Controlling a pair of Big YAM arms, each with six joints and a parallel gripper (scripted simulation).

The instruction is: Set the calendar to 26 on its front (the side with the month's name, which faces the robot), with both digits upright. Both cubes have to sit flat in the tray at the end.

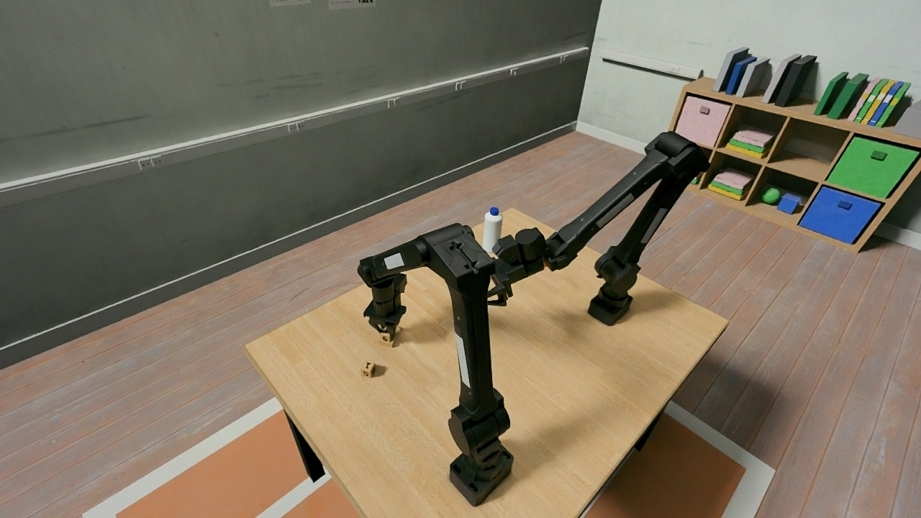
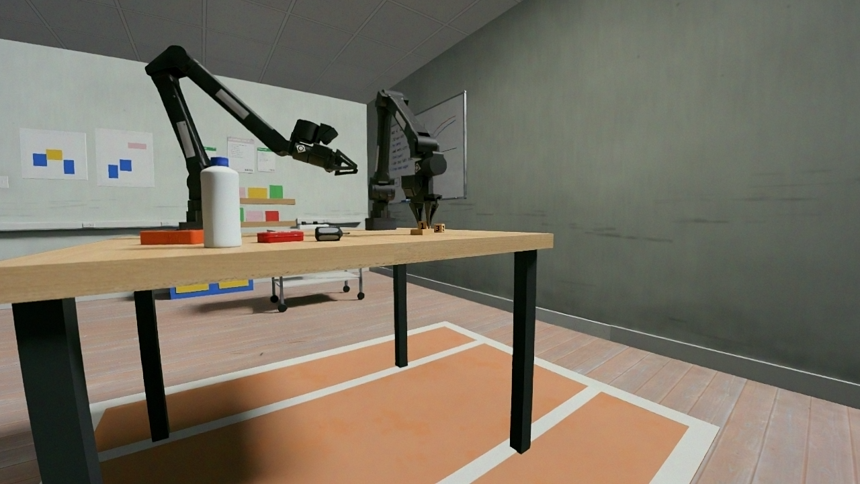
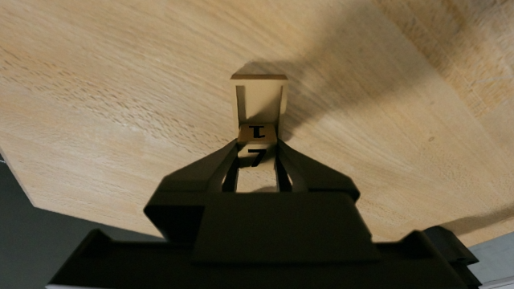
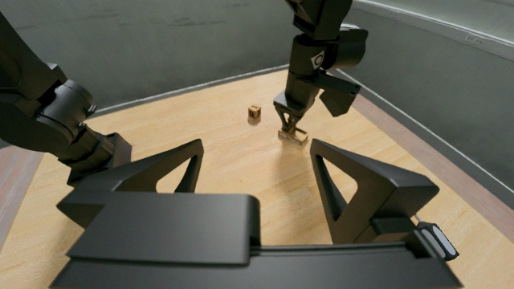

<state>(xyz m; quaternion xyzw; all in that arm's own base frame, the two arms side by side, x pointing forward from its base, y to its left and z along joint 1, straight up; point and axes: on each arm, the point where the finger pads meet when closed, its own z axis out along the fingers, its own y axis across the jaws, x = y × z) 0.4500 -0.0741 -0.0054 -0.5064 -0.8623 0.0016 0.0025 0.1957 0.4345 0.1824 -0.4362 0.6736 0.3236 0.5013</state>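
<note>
Now: left hand 1 cm to the left of the wooden tray and 2 cm above it. Also, from my left hand: black device 6 cm ahead, 34 cm to the right, 2 cm below; white bottle 4 cm ahead, 57 cm to the right, 5 cm above.
</note>
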